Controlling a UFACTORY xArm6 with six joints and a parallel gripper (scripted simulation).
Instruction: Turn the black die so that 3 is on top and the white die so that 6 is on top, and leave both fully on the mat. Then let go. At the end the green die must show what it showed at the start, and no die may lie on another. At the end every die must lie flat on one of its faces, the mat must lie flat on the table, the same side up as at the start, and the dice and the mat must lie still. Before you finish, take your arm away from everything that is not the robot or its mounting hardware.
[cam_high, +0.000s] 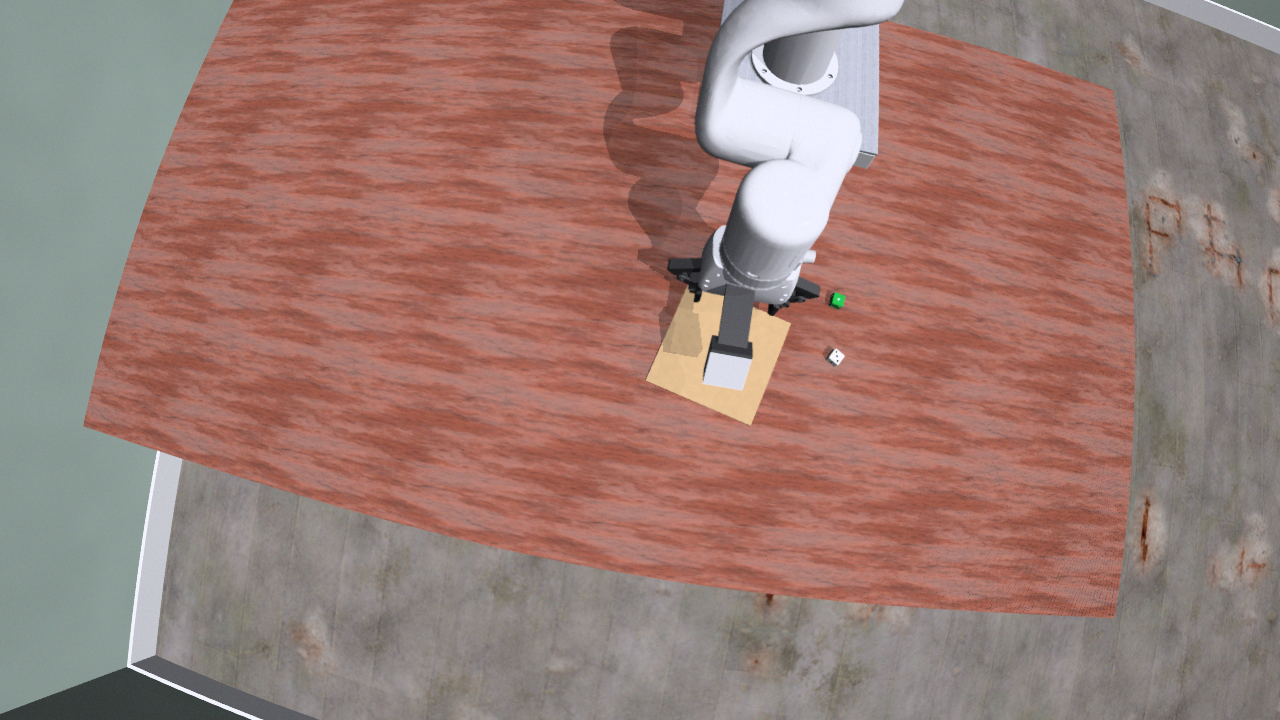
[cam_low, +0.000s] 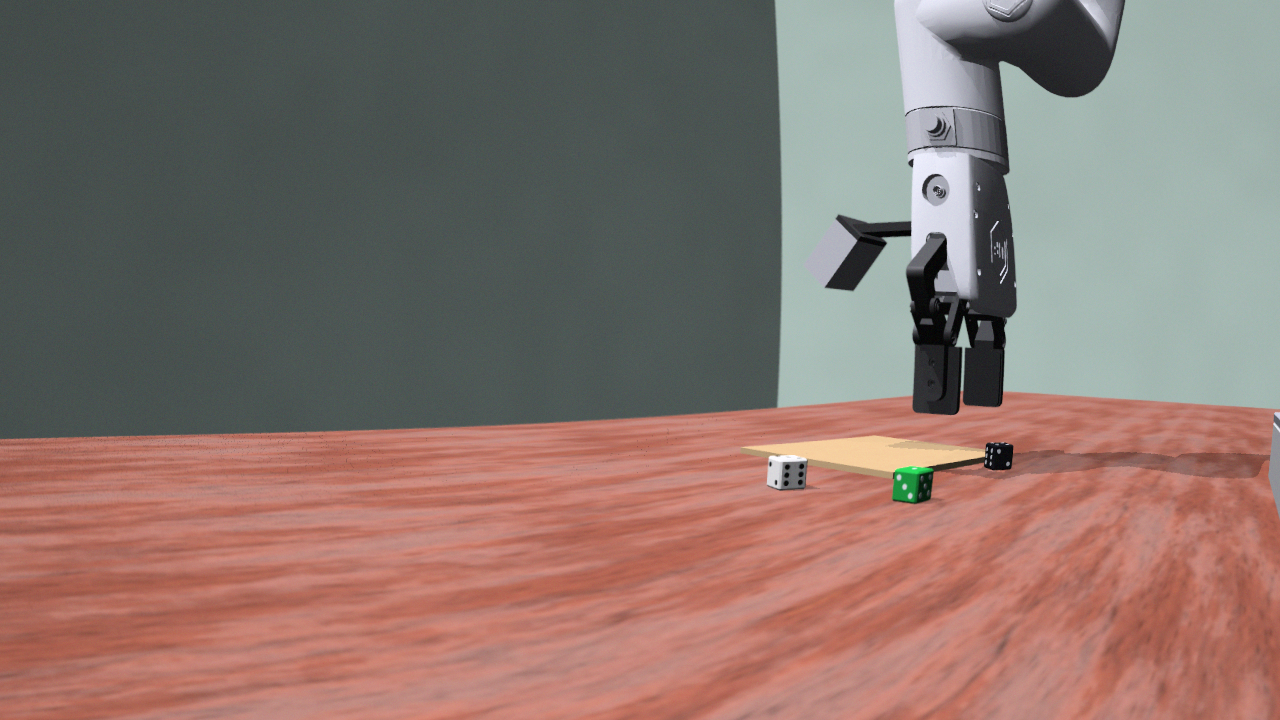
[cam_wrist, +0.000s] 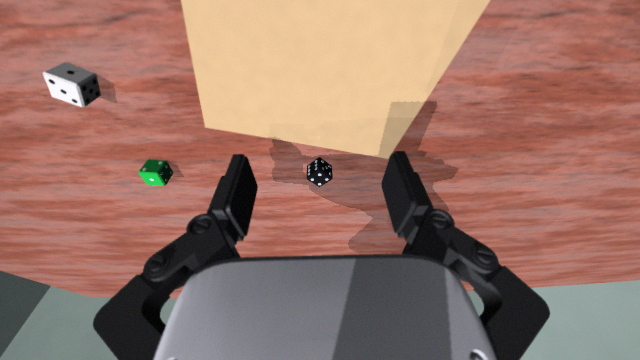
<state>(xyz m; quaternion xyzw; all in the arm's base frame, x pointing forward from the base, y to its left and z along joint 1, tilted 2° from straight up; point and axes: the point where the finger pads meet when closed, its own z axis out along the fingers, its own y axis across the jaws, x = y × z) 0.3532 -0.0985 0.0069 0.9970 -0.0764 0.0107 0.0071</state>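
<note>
Right now the black die is 3 cm behind my hand and 4 cm below it. Also, from my hand: green die 1 cm behind, 14 cm to the left, 4 cm below; then white die 7 cm ahead, 13 cm to the left, 4 cm below; then tan mat 6 cm ahead, 2 cm to the right, 4 cm below.
</note>
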